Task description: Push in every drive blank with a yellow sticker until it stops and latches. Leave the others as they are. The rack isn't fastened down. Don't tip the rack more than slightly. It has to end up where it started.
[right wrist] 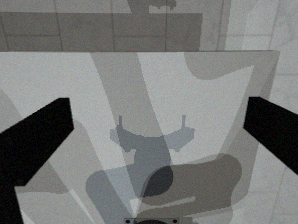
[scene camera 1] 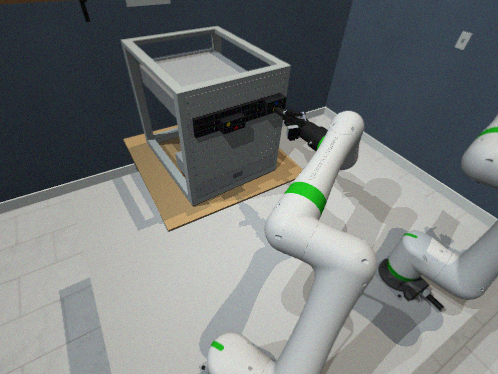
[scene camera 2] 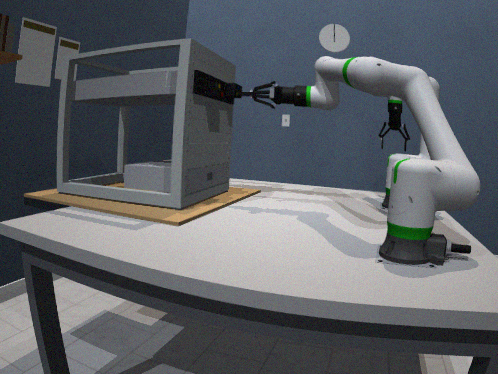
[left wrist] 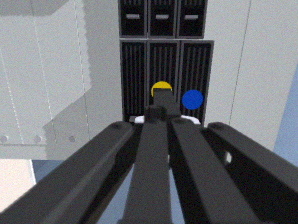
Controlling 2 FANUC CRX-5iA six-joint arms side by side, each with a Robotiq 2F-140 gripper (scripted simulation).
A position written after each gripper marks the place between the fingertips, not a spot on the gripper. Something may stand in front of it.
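Observation:
The left gripper (left wrist: 161, 102) and the right gripper (right wrist: 158, 113) are visible. Grey rack (scene camera 2: 189, 182), visible also in scene camera 1 (scene camera 1: 197, 83) and in the left wrist view (left wrist: 67, 67); in the right wrist view the rack is out of frame. A blue-stickered drive blank (left wrist: 195, 56) is visible; in the right wrist view the blank is out of frame.

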